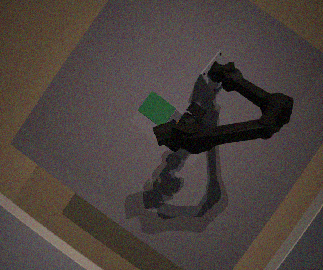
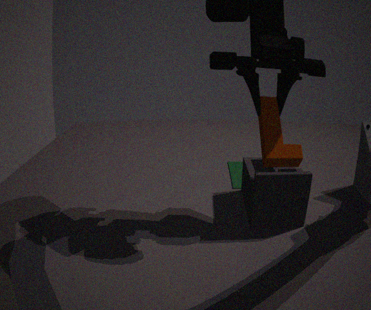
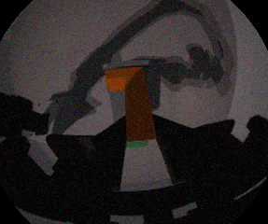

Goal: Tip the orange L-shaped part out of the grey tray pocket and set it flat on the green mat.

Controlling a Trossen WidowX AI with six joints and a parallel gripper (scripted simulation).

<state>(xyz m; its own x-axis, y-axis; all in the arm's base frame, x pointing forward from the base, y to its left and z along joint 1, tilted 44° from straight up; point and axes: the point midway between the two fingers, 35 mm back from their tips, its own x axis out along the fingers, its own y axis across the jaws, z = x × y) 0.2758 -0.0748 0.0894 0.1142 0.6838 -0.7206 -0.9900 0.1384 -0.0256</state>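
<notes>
The green mat is 3 cm behind my gripper tip, 14 cm to the right of it and 17 cm below it. The rest, counted from my gripper tip: orange L-shaped part: 1 cm behind, 3 cm to the left, 3 cm below.
</notes>
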